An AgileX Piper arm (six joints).
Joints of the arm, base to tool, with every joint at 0 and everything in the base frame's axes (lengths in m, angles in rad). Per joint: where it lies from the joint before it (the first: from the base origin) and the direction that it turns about. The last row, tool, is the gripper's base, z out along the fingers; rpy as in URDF.
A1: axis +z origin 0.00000 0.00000 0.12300
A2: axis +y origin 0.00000 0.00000 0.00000
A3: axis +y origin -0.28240 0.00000 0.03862
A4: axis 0.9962 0 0.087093 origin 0.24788 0.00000 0.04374
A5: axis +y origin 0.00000 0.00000 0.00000
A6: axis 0.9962 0 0.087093 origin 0.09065 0.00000 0.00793
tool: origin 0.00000 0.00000 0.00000 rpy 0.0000 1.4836 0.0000
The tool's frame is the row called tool.
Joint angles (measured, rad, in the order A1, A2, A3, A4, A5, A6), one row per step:
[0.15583, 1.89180, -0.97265, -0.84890, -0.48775, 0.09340]
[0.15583, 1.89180, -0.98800, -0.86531, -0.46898, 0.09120]
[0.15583, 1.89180, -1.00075, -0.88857, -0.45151, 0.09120]
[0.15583, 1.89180, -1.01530, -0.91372, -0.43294, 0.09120]
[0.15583, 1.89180, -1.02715, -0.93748, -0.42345, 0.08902]
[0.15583, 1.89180, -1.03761, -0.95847, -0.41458, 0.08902]
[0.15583, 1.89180, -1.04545, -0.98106, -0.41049, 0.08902]
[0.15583, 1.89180, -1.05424, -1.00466, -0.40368, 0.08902]
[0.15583, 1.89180, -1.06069, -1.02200, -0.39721, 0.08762]
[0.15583, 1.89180, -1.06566, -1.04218, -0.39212, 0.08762]
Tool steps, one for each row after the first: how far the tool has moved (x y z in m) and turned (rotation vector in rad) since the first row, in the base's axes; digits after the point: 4 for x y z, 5 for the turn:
[0.0027, -0.0003, 0.0024, -0.02249, -0.00741, 0.00339]
[0.0047, -0.0005, 0.0041, -0.04768, -0.01301, 0.01102]
[0.0071, -0.0007, 0.0063, -0.07486, -0.02037, 0.01882]
[0.0089, -0.0005, 0.0084, -0.09745, -0.03113, 0.03106]
[0.0105, -0.0004, 0.0102, -0.11643, -0.03963, 0.04043]
[0.0115, 0.0000, 0.0116, -0.13392, -0.04839, 0.05346]
[0.0127, 0.0001, 0.0131, -0.15391, -0.05694, 0.06540]
[0.0136, 0.0001, 0.0141, -0.17071, -0.06322, 0.07382]
[0.0142, 0.0002, 0.0147, -0.18782, -0.06857, 0.08433]

